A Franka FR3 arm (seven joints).
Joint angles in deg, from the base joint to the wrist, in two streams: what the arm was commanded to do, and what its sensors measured. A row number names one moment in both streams.
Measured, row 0:
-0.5, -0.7, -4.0, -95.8, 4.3, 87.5, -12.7
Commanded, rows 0 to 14:
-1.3, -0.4, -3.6, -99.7, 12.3, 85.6, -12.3
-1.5, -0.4, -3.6, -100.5, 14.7, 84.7, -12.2
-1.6, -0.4, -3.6, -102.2, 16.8, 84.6, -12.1
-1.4, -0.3, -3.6, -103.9, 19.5, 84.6, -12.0
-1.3, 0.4, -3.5, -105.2, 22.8, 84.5, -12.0
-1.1, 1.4, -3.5, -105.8, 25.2, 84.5, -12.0
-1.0, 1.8, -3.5, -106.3, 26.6, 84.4, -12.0
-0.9, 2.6, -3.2, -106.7, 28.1, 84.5, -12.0
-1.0, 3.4, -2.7, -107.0, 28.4, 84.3, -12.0
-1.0, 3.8, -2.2, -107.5, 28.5, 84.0, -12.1
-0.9, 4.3, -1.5, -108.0, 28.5, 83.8, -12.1
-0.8, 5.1, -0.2, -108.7, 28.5, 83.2, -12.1
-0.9, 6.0, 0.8, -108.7, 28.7, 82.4, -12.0
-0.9, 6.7, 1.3, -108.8, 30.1, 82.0, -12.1
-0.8, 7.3, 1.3, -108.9, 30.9, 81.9, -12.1
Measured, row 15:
-0.4, 6.3, 0.5, -108.3, 28.2, 83.1, -12.4
